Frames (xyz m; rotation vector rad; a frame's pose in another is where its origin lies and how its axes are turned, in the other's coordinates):
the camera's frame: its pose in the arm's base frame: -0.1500 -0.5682 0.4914 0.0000 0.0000 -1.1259
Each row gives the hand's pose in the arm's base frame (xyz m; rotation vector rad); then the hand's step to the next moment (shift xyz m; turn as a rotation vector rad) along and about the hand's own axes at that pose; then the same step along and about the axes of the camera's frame.
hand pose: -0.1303 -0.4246 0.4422 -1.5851 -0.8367 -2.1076
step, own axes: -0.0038 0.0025 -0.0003 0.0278 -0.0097 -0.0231
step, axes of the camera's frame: 0.0031 0.0012 -0.0031 -0.0077 -0.0308 0.0198
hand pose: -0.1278 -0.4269 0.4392 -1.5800 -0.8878 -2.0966
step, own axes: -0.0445 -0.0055 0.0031 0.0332 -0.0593 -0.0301
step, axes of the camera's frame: 0.0029 0.0122 -0.0431 -0.0530 -0.0510 0.0108
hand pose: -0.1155 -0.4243 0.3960 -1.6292 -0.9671 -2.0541
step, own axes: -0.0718 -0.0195 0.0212 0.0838 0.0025 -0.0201
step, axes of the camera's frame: -0.0067 0.0285 -0.0716 -0.0122 -0.0344 0.0781
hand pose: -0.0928 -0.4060 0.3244 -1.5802 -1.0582 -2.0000
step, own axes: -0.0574 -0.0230 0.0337 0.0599 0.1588 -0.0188
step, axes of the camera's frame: -0.0182 0.0344 -0.0587 0.1312 0.0261 0.1061
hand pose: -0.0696 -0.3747 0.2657 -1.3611 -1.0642 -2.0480
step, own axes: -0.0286 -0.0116 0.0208 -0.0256 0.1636 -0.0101
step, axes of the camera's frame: -0.0138 0.0230 -0.0257 0.1493 0.0652 0.0316
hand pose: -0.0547 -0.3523 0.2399 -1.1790 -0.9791 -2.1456
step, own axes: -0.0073 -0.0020 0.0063 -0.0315 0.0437 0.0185
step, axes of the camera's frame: -0.0038 0.0078 -0.0047 0.0330 0.0462 -0.0051
